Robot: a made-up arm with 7 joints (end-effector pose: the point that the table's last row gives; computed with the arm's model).
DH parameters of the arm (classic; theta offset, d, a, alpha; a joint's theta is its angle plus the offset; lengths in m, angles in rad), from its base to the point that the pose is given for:
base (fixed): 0.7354 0 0.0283 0
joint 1: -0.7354 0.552 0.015 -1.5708
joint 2: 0 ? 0.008 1.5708
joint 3: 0 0.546 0.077 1.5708
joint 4: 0 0.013 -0.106 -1.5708
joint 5: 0 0.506 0.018 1.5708
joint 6: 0 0.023 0.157 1.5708
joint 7: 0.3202 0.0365 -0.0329 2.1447
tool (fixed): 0.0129 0.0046 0 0
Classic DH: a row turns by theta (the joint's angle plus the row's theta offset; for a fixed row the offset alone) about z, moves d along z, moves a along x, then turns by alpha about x.
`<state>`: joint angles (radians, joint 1 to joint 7).
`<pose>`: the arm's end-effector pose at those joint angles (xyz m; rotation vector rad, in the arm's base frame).
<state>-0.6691 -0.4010 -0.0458 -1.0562 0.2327 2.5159 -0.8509</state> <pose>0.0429 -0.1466 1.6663 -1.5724 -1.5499 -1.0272</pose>
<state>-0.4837 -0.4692 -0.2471 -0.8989 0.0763 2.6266 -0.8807</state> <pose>-0.1497 -0.1052 1.6836 -1.8011 -1.7509 -1.2163</pose>
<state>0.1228 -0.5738 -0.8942 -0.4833 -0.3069 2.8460 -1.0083</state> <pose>-0.4903 -0.2130 1.5695 2.0571 1.3664 1.4971</pose>
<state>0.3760 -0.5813 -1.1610 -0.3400 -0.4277 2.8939 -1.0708</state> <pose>-0.5023 -0.2873 1.5314 2.1571 1.0788 1.4573</pose>
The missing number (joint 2, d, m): -0.029
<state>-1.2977 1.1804 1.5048 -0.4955 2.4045 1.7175 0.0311</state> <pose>0.5493 -0.9725 0.9858 2.4757 -0.6165 0.3383</pose>
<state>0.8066 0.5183 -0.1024 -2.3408 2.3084 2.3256 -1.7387</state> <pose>0.4825 0.3489 0.3818 -0.0166 -0.1167 -0.1057</pose>
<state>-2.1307 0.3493 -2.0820 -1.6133 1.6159 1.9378 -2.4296</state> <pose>-0.4744 0.5044 1.2175 2.1353 -1.6236 1.6315</pose>
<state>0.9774 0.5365 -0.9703 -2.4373 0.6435 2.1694 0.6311</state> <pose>0.6707 0.0220 0.5124 -1.0165 1.1347 -1.1470</pose>
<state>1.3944 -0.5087 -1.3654 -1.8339 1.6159 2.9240 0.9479</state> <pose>0.6717 -0.3223 0.9965 1.5187 1.3283 -1.3752</pose>
